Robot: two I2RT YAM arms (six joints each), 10 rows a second.
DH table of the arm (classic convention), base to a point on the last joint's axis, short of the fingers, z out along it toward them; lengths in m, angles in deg. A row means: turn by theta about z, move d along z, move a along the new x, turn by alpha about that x. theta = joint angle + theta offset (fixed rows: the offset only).
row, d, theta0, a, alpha
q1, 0.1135, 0, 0.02, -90
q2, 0, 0, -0.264, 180
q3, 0, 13.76, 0.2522, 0
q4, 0, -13.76, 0.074, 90
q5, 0, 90, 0, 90
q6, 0.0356, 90, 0, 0
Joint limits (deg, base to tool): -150..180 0..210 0..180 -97..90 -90..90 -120..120
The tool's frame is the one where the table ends.
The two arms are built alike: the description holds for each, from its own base.
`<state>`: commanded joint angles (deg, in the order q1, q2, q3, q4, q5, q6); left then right.
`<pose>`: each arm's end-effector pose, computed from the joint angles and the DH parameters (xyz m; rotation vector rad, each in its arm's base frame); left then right.
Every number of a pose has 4 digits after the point. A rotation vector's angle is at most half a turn.
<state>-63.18 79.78 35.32 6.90 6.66 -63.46 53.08 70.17 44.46 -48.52 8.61 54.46</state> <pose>0.1212 -0.2488 0.1779 0.0674 2.5710 -1.1985 0.1285 0.1622 0.2045 0.0641 2.8518 0.1918</pose>
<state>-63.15 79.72 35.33 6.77 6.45 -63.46 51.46 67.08 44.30 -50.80 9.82 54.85</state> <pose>0.1213 -0.2485 0.1780 0.0643 2.5700 -1.1943 0.1276 0.1504 0.2125 0.1187 2.8259 0.1809</pose>
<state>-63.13 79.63 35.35 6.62 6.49 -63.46 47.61 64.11 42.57 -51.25 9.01 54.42</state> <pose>0.1213 -0.2483 0.1783 0.0642 2.5709 -1.1940 0.1301 0.1343 0.2126 0.2014 2.8182 0.1923</pose>
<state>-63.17 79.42 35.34 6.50 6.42 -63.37 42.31 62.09 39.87 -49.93 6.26 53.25</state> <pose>0.1210 -0.2480 0.1790 0.0664 2.5687 -1.1941 0.1353 0.1179 0.2056 0.2954 2.8281 0.2262</pose>
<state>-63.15 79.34 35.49 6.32 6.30 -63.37 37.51 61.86 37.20 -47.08 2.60 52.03</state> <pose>0.1212 -0.2481 0.1799 0.0647 2.5667 -1.1931 0.1418 0.1068 0.1946 0.3731 2.8462 0.2787</pose>
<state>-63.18 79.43 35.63 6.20 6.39 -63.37 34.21 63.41 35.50 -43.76 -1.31 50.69</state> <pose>0.1212 -0.2486 0.1800 0.0663 2.5688 -1.1934 0.1491 0.1023 0.1839 0.4105 2.8723 0.3404</pose>
